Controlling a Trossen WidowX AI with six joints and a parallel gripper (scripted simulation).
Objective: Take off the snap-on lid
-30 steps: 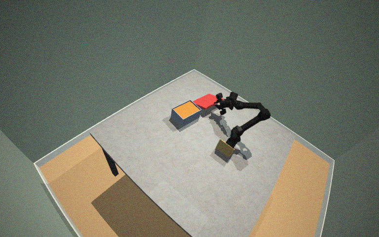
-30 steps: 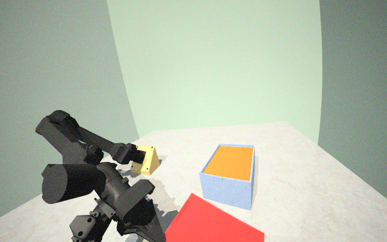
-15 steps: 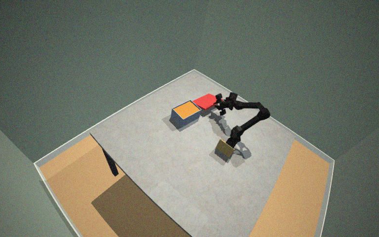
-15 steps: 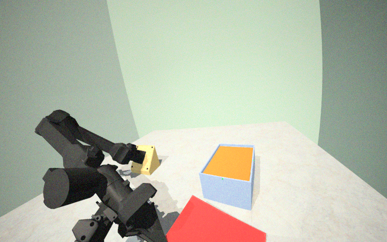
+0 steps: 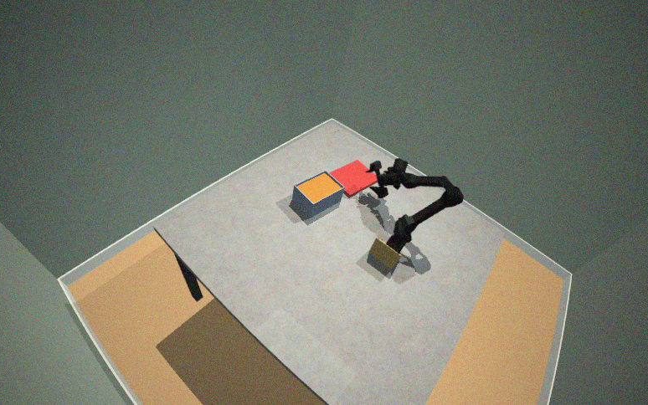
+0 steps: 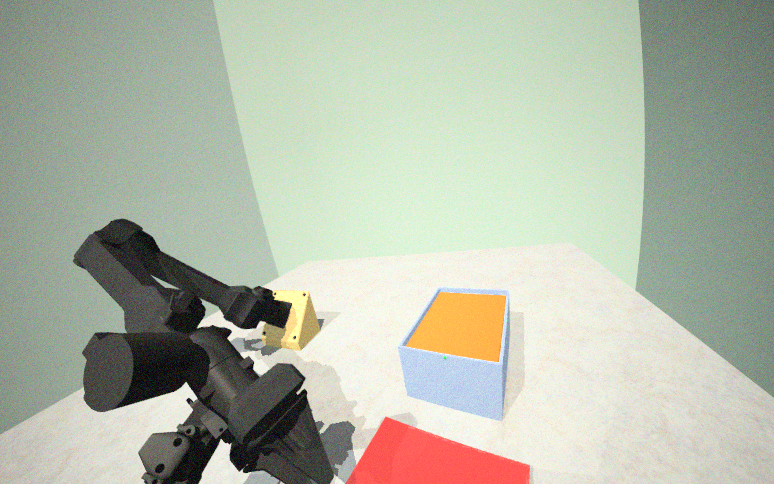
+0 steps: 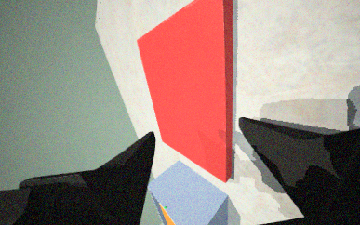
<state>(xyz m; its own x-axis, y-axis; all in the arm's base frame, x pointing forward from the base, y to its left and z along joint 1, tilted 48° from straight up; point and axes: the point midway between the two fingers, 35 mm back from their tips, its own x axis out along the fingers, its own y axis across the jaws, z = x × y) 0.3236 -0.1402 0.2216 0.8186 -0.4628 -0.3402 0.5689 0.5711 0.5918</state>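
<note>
The lid is 9 cm ahead of my gripper tip and 5 cm below it. Also, from my gripper tip: pale blue storage box: 10 cm ahead, 27 cm to the left, 1 cm below.
</note>
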